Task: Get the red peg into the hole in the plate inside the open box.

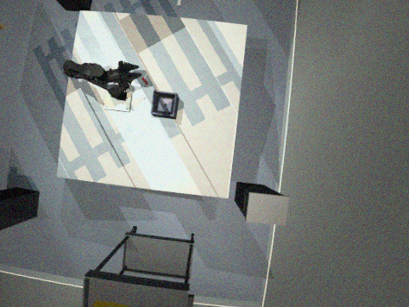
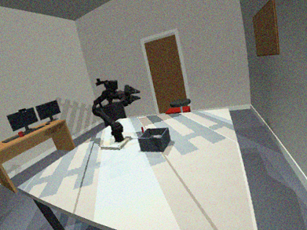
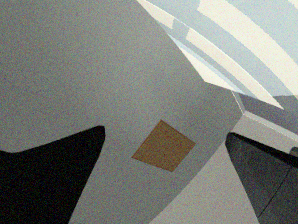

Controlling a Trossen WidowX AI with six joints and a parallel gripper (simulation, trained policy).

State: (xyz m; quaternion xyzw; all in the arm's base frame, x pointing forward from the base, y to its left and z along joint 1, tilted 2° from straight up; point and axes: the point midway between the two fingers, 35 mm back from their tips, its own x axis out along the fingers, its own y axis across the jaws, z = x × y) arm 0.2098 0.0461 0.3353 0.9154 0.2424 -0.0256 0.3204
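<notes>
My gripper tip is now 9 cm past the red peg, 6 cm to the right of it and 30 cm above it. Also, from my gripper tip: grey plate: 8 cm ahead, 9 cm to the right, 30 cm below; dark box: 8 cm ahead, 9 cm to the right, 32 cm below.
</notes>
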